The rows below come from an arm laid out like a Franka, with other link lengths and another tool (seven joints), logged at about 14 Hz.
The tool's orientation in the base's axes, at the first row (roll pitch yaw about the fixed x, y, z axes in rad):
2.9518, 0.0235, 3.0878
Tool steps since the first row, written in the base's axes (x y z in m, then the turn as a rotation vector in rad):
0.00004, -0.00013, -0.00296, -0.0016, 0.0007, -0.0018
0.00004, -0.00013, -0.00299, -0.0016, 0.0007, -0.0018
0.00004, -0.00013, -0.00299, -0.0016, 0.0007, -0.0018
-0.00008, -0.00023, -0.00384, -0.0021, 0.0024, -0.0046
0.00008, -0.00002, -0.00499, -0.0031, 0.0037, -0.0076
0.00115, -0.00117, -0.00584, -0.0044, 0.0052, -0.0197
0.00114, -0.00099, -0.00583, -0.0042, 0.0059, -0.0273
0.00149, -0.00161, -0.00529, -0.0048, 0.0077, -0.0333
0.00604, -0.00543, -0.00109, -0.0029, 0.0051, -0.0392
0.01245, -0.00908, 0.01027, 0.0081, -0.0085, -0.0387
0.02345, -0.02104, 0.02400, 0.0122, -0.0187, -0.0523
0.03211, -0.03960, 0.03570, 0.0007, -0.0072, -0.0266
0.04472, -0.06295, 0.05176, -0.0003, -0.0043, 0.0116
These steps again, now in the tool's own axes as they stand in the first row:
0.00002, -0.00068, 0.00288, 0.0017, 0.0003, 0.0018
0.00002, -0.00069, 0.00291, 0.0017, 0.0003, 0.0018
0.00002, -0.00069, 0.00291, 0.0017, 0.0003, 0.0018
0.00016, -0.00095, 0.00372, 0.0023, 0.0014, 0.0049
0.00004, -0.00096, 0.00490, 0.0035, 0.0020, 0.0081
-0.00107, -0.00219, 0.00555, 0.0051, 0.0012, 0.0202
-0.00105, -0.00202, 0.00558, 0.0052, 0.0004, 0.0278
-0.00145, -0.00250, 0.00494, 0.0060, 0.0010, 0.0340
-0.00630, -0.00524, 0.00025, 0.0041, -0.0025, 0.0393
-0.01316, -0.00637, -0.01137, -0.0076, -0.0152, 0.0367
-0.02510, -0.01498, -0.02672, -0.0120, -0.0276, 0.0483
-0.03502, -0.03056, -0.04139, -0.0005, -0.0120, 0.0248
-0.04924, -0.04982, -0.06111, -0.0002, -0.0020, -0.0122

